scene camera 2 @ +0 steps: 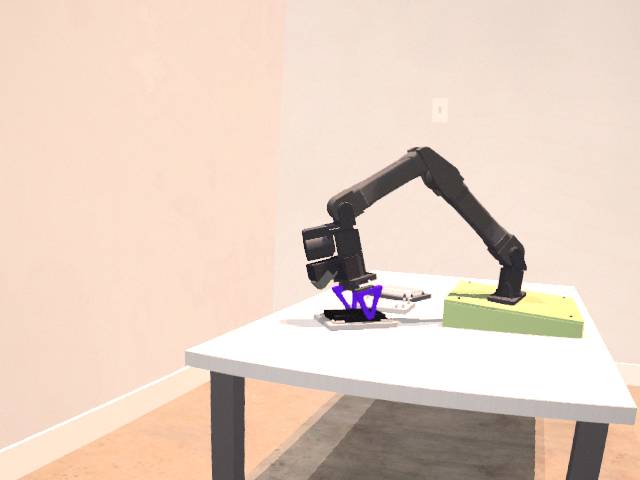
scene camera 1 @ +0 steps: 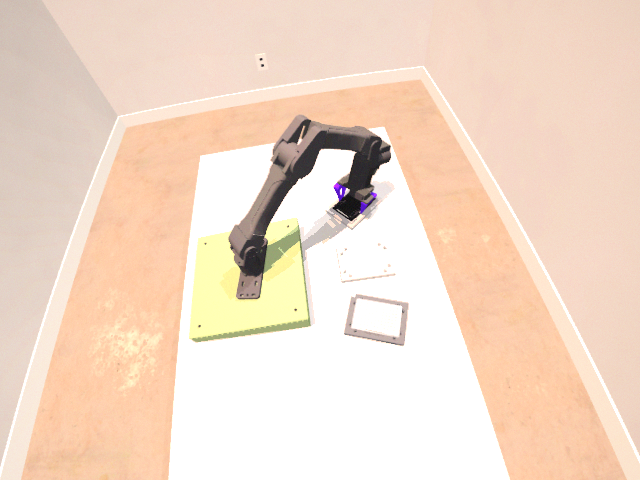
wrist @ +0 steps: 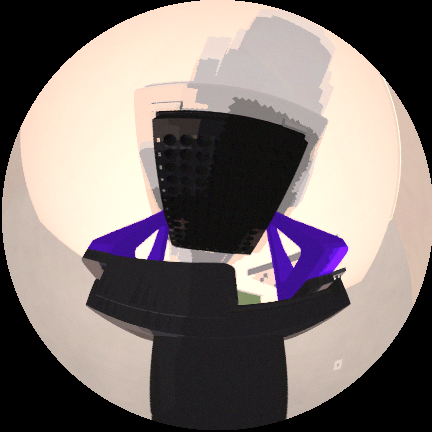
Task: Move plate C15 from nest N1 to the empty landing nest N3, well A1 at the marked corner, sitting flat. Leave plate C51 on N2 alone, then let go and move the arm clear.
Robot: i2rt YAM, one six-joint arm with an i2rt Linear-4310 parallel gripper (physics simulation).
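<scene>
Black perforated plate: held by the gripper. Grey-framed white tray: present too. The gripper: visible in scene camera 1 and in the wrist view as well.
</scene>
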